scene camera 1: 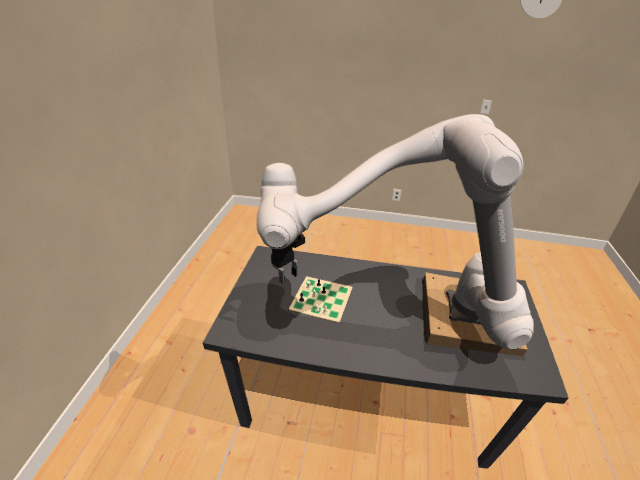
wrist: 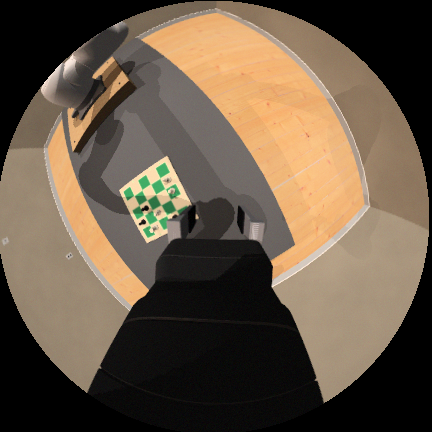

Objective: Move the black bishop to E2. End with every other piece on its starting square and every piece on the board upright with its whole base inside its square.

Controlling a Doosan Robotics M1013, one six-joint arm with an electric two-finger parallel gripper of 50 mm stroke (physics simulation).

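Frame: origin at the arm's base, x ahead, y left, z up, level; millimetres.
Where they show: gripper, between the fingertips: [scene camera 1: 288, 278] [wrist: 216, 213]; arm's base, origin of its link: [scene camera 1: 468, 308] [wrist: 90, 95].
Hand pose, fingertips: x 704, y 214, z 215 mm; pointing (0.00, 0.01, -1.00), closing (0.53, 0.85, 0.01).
Observation:
Each offset is from my fingertips to the top centre of the thing.
The chessboard {84 mm back, 187 mm right, 252 mm down} [scene camera 1: 339, 301] [wrist: 143, 182] lies on the table with green and cream squares. Three small black pieces stand on it: one {55 mm back, 264 mm right, 220 mm down} [scene camera 1: 318, 283] [wrist: 143, 222] near the far edge in the scene view, one {87 mm back, 223 mm right, 220 mm down} [scene camera 1: 323, 290] [wrist: 145, 208] close to it, and one {5 mm back, 153 mm right, 208 mm down} [scene camera 1: 301, 297] [wrist: 175, 217] near the board's left edge, partly hidden by a finger in the wrist view. They are too small to tell which is the bishop; square labels are unreadable. My gripper [scene camera 1: 287, 272] [wrist: 216, 213] is open and empty, above the table beyond the board's left side in the scene view.
Several white pieces share the board, including one {16 mm back, 235 mm right, 219 mm down} [scene camera 1: 308, 284] [wrist: 154, 228] at a corner and one {117 mm back, 104 mm right, 208 mm down} [scene camera 1: 325, 310] [wrist: 167, 180] near the front edge in the scene view. The arm's base stands on a wooden block [scene camera 1: 434, 310] [wrist: 122, 90] at the table's right.

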